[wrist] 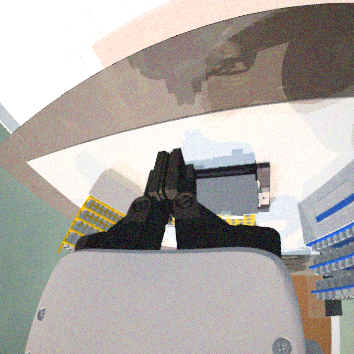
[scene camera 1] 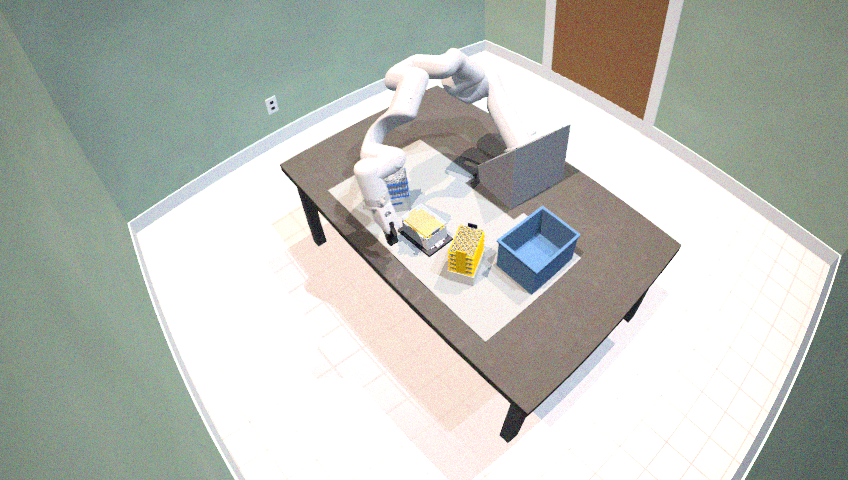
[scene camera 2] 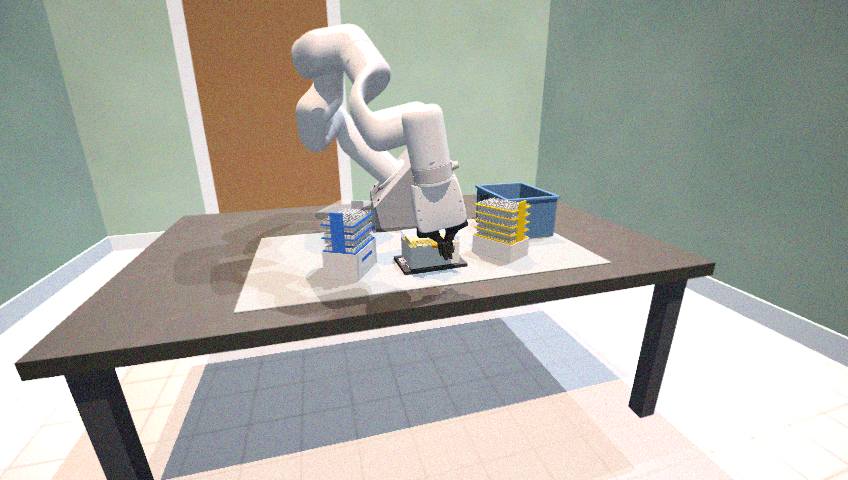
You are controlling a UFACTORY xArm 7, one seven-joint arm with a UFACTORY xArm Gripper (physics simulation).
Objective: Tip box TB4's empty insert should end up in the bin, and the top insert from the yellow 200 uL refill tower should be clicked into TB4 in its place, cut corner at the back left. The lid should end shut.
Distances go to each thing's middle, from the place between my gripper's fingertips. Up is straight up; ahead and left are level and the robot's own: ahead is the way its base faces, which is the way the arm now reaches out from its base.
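I find the blue bin (scene camera 1: pixel 533 251) at 340 mm behind my hand, and it is also 300 mm to the left of my hand.
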